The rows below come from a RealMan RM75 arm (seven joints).
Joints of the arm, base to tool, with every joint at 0 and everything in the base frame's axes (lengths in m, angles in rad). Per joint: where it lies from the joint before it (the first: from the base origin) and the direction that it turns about. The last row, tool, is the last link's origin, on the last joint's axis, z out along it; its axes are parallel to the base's.
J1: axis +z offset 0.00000 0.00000 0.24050
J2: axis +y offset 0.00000 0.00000 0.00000
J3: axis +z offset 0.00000 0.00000 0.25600
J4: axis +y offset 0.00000 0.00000 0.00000
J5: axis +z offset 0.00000 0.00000 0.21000
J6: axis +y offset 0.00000 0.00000 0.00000
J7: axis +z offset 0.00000 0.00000 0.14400
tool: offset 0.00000 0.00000 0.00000
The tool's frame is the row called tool.
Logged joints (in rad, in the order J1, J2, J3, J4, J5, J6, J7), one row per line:
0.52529 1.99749 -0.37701 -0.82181 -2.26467 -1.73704 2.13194
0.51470 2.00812 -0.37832 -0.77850 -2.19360 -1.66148 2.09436
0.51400 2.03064 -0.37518 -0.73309 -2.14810 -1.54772 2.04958
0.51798 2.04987 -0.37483 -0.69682 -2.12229 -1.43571 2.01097
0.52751 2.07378 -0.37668 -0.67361 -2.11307 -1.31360 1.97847
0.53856 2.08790 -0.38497 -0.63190 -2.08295 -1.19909 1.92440
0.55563 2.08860 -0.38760 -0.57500 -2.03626 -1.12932 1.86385
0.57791 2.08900 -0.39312 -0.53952 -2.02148 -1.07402 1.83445
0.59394 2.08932 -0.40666 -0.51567 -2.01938 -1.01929 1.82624
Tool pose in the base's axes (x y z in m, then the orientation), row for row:
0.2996 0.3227 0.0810 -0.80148 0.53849 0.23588 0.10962
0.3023 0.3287 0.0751 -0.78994 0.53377 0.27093 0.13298
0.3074 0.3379 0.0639 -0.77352 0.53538 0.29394 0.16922
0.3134 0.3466 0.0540 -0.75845 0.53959 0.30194 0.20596
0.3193 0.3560 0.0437 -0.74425 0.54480 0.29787 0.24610
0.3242 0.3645 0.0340 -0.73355 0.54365 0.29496 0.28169
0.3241 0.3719 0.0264 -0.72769 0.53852 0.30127 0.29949
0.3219 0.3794 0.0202 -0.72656 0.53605 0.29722 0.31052
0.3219 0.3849 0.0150 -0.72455 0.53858 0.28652 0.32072
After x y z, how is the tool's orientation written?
As a quaternion, x y z w.
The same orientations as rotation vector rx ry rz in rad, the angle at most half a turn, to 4 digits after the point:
-2.3561 1.5830 0.6934
-2.2913 1.5483 0.7859
-2.1987 1.5218 0.8355
-2.1134 1.5035 0.8413
-2.0304 1.4863 0.8126
-1.9652 1.4564 0.7902
-1.9321 1.4299 0.7999
-1.9186 1.4155 0.7849
-1.9037 1.4151 0.7528

